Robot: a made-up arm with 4 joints.
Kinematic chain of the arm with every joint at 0, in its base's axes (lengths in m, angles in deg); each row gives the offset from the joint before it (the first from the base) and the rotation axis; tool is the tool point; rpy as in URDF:
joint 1: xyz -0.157 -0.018 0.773 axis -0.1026 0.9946 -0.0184
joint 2: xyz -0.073 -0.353 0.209 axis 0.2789 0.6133 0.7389
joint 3: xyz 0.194 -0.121 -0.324 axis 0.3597 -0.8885 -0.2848
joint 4: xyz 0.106 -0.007 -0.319 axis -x
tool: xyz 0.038 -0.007 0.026 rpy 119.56 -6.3 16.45
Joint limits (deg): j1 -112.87..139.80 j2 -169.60..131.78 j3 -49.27..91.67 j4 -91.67..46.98
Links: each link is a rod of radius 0.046 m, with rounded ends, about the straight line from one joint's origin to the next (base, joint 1, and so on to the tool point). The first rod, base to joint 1, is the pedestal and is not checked.
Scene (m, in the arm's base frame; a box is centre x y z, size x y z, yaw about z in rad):
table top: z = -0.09
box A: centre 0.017 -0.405 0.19 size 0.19 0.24 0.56 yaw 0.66
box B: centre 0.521 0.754 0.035 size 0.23 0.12 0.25 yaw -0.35
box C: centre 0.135 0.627 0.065 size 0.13 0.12 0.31 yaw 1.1
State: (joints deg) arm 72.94 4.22 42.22 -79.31
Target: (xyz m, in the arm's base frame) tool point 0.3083 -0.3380 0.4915
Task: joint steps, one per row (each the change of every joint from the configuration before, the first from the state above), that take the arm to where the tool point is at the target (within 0.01 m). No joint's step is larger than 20 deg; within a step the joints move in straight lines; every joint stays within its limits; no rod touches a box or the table.
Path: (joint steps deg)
1: -15.98 -18.75 3.04 -2.06
2: -15.99 -18.76 3.04 -2.06
3: -15.98 -18.75 3.04 -2.06
4: -15.99 -18.75 3.04 -2.06
5: -15.98 -18.75 3.04 -2.06
6: -15.99 -18.76 3.03 -2.06
7: -1.55 18.06 -6.21 0.00
8: -1.56 18.06 -6.21 0.00
9: -1.56 18.06 -6.21 0.00
10: -1.56 18.06 -6.21 0.00
11: -1.56 18.05 -6.21 0.00
12: -1.56 18.06 -6.21 0.00
13: -1.56 18.06 -6.21 0.00

